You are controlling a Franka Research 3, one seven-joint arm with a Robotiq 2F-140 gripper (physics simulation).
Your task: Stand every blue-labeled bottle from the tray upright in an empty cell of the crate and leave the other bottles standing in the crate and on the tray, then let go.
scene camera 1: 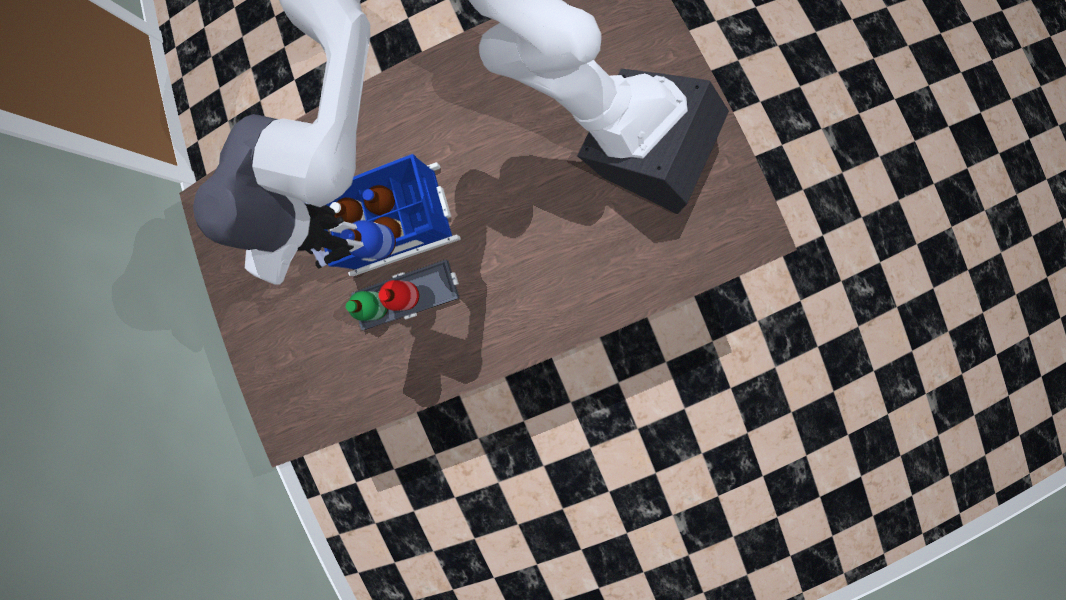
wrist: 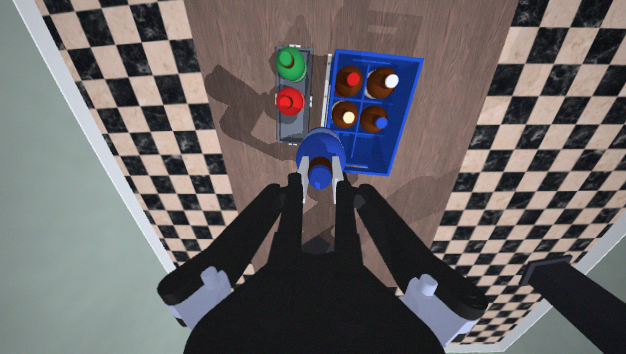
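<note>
My gripper (scene camera 1: pixel 349 235) (wrist: pixel 320 166) is shut on the neck of a blue-labeled bottle (scene camera 1: pixel 375 240) (wrist: pixel 320 142) with a blue cap. The bottle is held high, near the tray-side part of the blue crate (scene camera 1: pixel 426 237) (wrist: pixel 408 117); its base is hidden. In the wrist view the crate holds four brown bottles with red (wrist: pixel 347 84), white (wrist: pixel 380 85), cream (wrist: pixel 343 111) and blue (wrist: pixel 371 119) caps. Cells at the crate's near end there look empty. A green bottle (scene camera 1: pixel 363 306) (wrist: pixel 295 67) and a red bottle (scene camera 1: pixel 399 295) (wrist: pixel 291 102) stand on the grey tray (scene camera 1: pixel 440 286) (wrist: pixel 292 132).
The tray lies alongside the crate, with a white rail (scene camera 1: pixel 402 255) (wrist: pixel 326 92) on the crate's tray side. The arm's black base (scene camera 1: pixel 675 178) stands on the wooden table (scene camera 1: pixel 596 260), toward the right in the scene view.
</note>
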